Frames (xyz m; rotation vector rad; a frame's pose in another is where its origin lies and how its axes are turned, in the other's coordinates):
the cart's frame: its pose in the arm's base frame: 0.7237 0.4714 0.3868 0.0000 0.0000 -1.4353
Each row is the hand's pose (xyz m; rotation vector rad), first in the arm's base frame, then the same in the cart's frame.
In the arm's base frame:
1: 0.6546 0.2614 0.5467 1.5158 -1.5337 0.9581
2: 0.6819 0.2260 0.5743 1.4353 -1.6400 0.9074
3: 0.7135 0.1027 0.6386 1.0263 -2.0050 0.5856
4: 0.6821 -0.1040 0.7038 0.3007 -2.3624 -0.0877
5: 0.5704 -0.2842 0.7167 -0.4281 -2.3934 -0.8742
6: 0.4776 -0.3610 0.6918 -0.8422 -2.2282 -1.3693
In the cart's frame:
1: 0.1987 -0.0968 0.1599 2.5814 -0.1904 1.6342
2: 0.2375 -0.0746 0.1875 2.5718 -0.3473 1.5748
3: 0.3639 -0.0599 0.2518 2.3758 -0.9491 1.2508
4: 0.5645 -0.1189 0.3170 1.8406 -1.6358 0.5775
5: 0.7280 -0.2540 0.3299 1.1664 -1.9429 -0.1603
6: 0.7915 -0.3563 0.3050 0.7270 -1.9536 -0.5871

